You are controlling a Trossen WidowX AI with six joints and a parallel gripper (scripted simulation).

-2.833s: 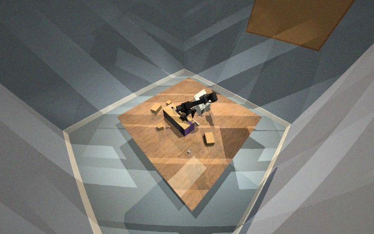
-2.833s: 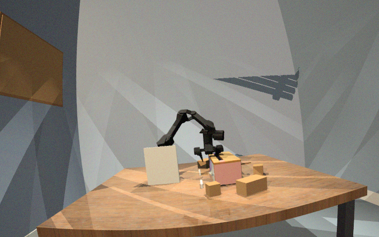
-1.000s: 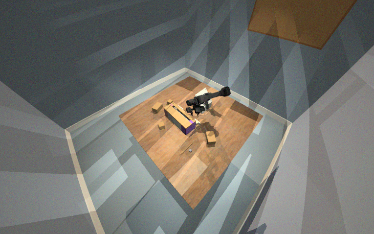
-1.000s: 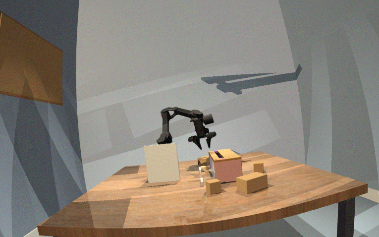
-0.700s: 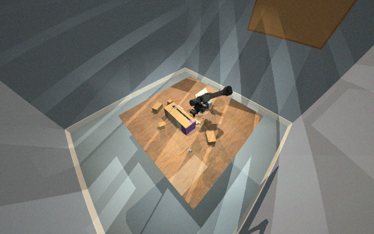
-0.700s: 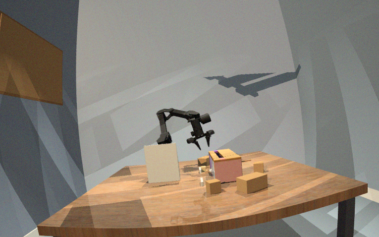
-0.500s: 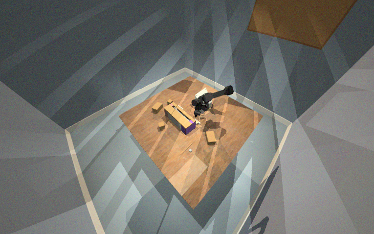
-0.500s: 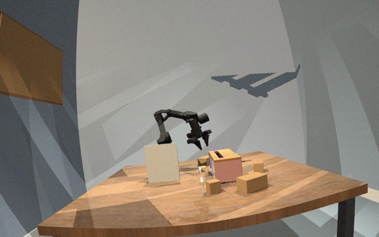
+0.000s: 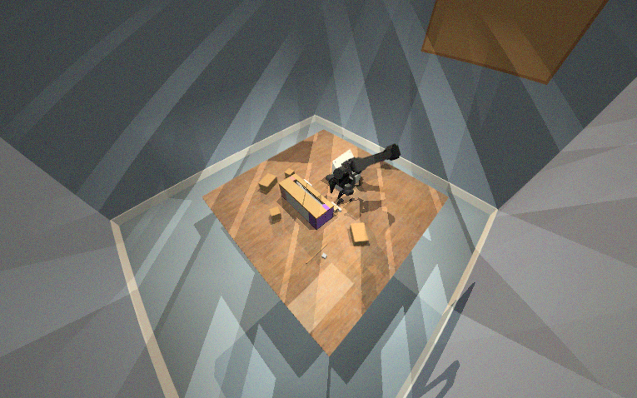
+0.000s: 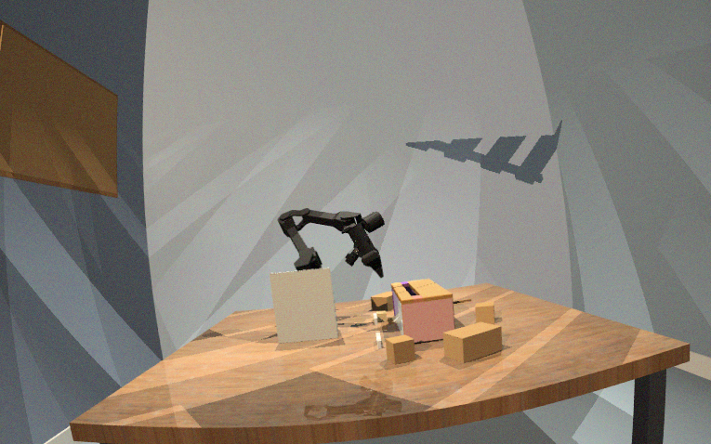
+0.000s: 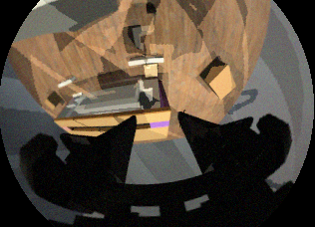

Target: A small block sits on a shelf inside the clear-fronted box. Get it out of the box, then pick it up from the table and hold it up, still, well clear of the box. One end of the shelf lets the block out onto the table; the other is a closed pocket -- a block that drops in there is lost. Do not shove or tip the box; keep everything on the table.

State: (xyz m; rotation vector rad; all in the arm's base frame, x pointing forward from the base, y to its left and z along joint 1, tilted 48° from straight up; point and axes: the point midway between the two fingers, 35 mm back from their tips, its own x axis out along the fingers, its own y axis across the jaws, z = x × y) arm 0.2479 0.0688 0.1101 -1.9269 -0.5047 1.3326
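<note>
Now: the small tan piece 20 mm behind my gripper tip and 150 mm below it. Round my gripper tip: long box 60 mm ahead, 160 mm to the right, 100 mm below; then small grey piece 270 mm ahead, 180 mm to the left, 160 mm below; then thin stick 280 mm ahead, 130 mm to the left, 160 mm below.
</note>
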